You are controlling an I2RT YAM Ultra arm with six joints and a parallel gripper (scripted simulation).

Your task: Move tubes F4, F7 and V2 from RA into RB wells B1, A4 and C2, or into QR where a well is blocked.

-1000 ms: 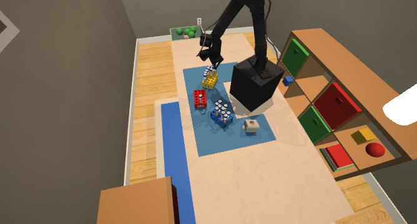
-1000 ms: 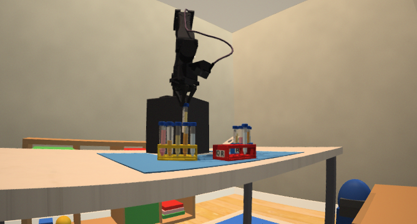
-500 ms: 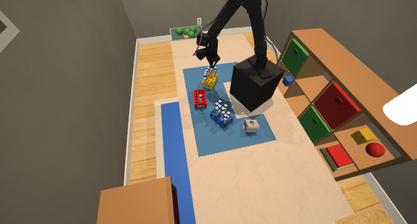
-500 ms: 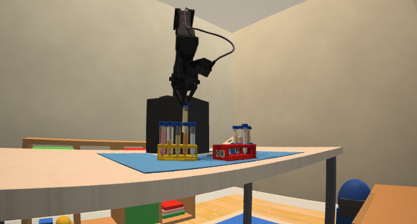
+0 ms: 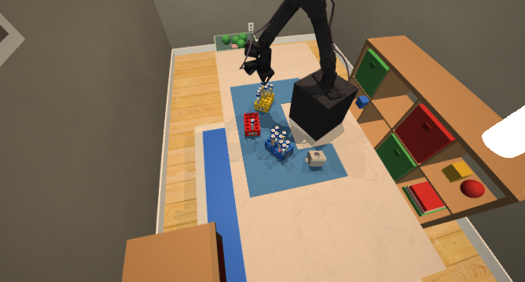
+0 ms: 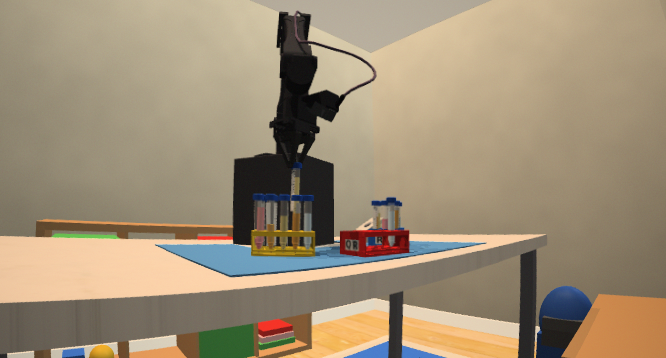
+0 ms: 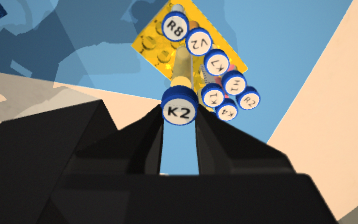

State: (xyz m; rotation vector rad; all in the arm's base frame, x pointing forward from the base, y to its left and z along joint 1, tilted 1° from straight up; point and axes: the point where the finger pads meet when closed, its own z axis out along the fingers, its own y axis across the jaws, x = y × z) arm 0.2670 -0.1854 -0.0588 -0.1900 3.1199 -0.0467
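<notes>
Right now the tube is 1 cm ahead of my hand and 6 cm below it. Also, from my hand: red rack: 11 cm ahead, 14 cm to the left, 17 cm below; tube R8: 4 cm ahead, 13 cm below; rack RB: 1 cm behind, 2 cm to the right, 17 cm below.
</notes>
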